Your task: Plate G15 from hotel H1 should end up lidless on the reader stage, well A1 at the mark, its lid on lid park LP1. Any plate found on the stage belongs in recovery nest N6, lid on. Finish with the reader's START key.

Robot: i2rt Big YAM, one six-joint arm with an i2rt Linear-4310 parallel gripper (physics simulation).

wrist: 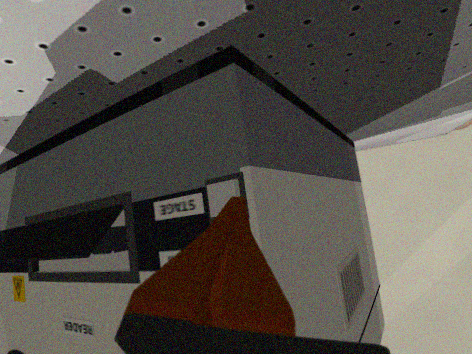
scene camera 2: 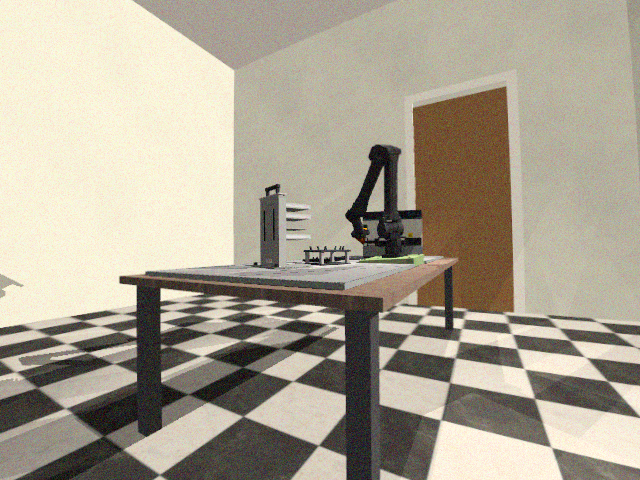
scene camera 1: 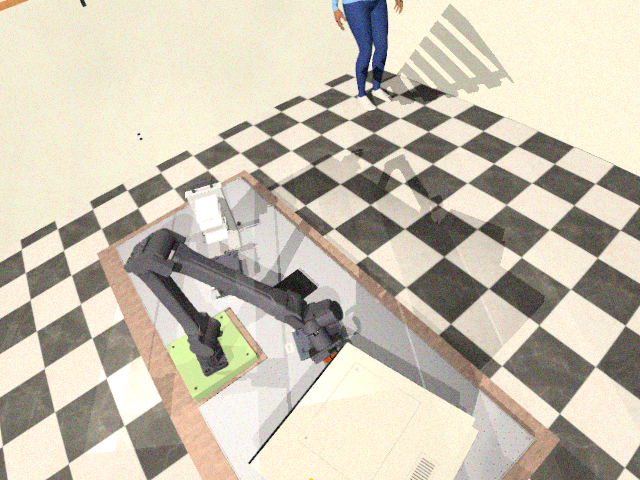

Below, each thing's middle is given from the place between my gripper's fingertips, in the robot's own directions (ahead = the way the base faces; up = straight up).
The grey STAGE button [wrist: 219, 194] is 10 mm behind my hand and 10 mm to the right of it. The rest, counted from my hand: reader [scene camera 2: 413, 245] (80 mm behind, 250 mm to the right, 30 mm above).
